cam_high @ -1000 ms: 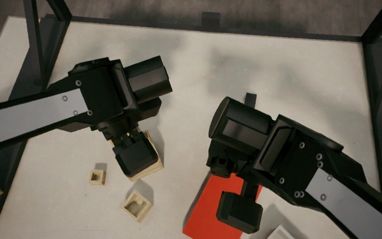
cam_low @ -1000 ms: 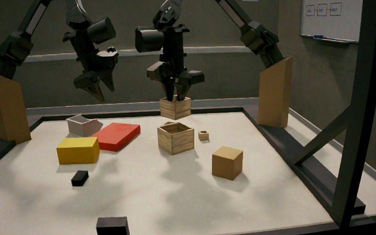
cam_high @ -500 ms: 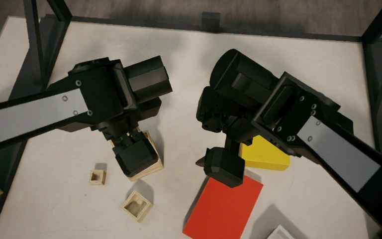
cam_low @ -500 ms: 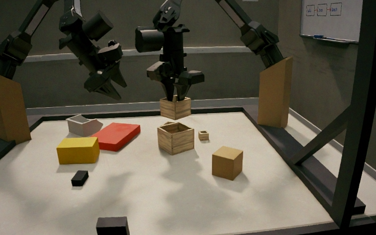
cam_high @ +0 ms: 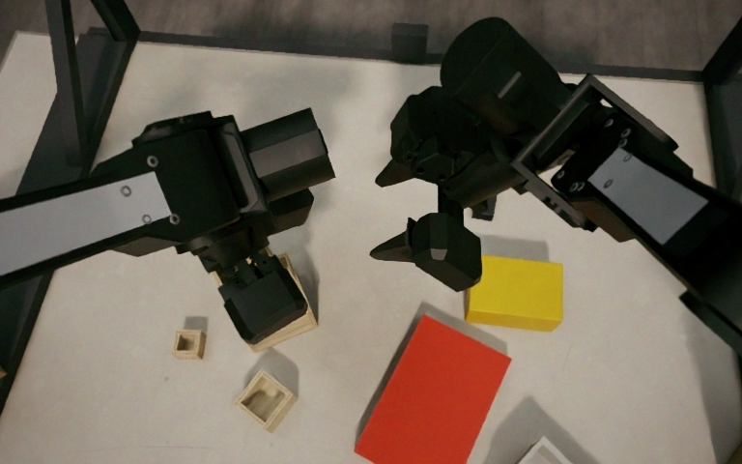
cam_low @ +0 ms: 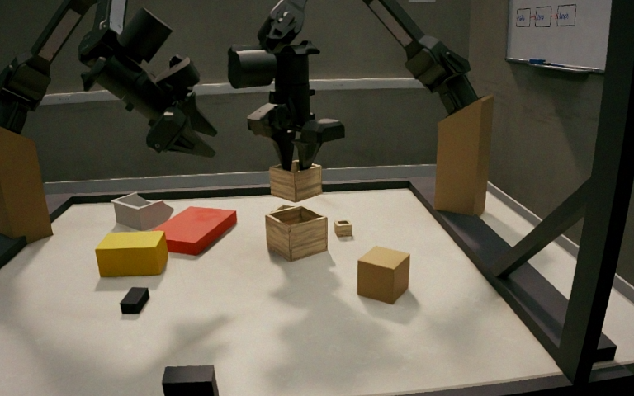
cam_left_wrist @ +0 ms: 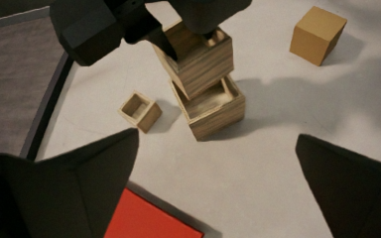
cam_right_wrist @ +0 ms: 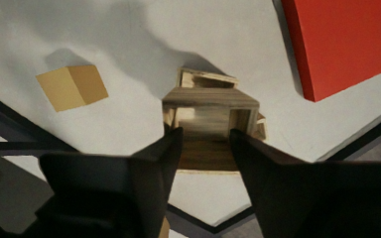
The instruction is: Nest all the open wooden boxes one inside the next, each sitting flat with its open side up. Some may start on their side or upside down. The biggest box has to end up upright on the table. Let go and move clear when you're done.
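Right now the biggest wooden box is 15 cm below my right hand. Also, from my right hand: tan cube 18 cm behind, 12 cm to the right, 14 cm below; red slab 9 cm ahead, 20 cm to the left, 16 cm below; smallest wooden box 5 cm ahead, 9 cm to the right, 16 cm below.
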